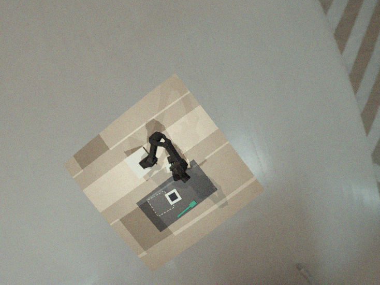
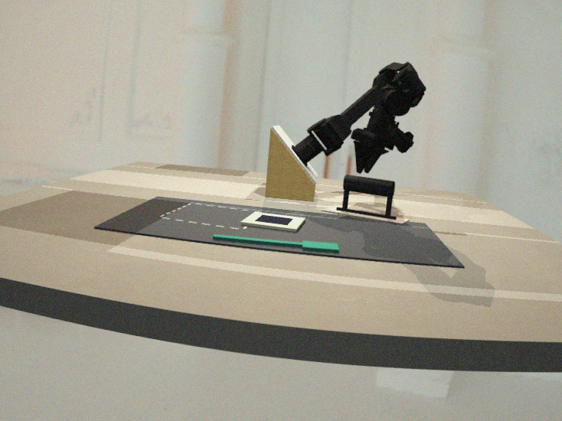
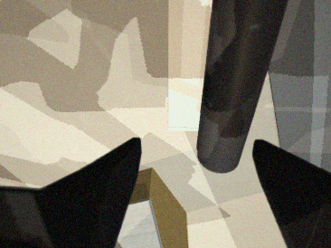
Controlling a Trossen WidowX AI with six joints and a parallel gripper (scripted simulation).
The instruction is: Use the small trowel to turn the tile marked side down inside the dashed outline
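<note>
My gripper tip is now 23 cm short of the grey mat, 18 cm to the left of it and 11 cm above it. The rest, counted from my gripper tip: pale tile (21 cm ahead, 19 cm to the right, 9 cm below); green flat tool (37 cm ahead, 16 cm to the right, 9 cm below).
</note>
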